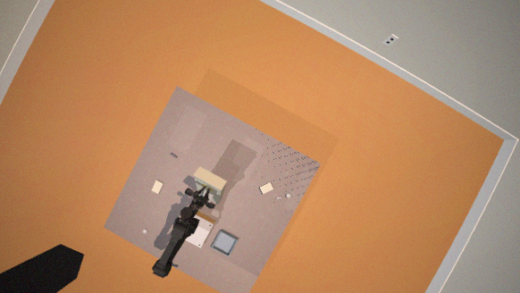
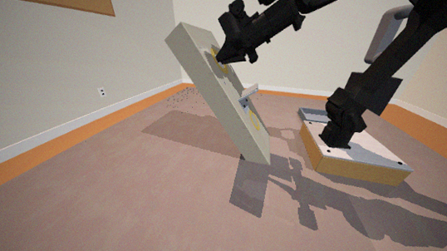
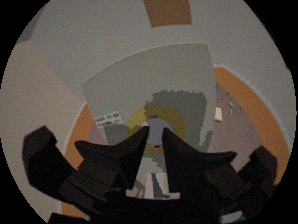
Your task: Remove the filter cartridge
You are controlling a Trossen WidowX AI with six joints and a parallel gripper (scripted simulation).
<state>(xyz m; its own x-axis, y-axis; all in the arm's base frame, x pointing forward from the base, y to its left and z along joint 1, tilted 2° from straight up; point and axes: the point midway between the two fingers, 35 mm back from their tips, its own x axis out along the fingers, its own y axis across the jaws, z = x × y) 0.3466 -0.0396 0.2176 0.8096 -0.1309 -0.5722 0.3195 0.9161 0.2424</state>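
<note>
Now: gripper tip 1 cm short of the round filter cartridge and 1 cm above it. Round my gripper tip: grey tray 47 cm behind, 25 cm below, 22 cm to the right; then pale service panel 8 cm below, 4 cm behind, 1 cm to the left; then small grey bracket 10 cm below, 10 cm behind, 1 cm to the left.
</note>
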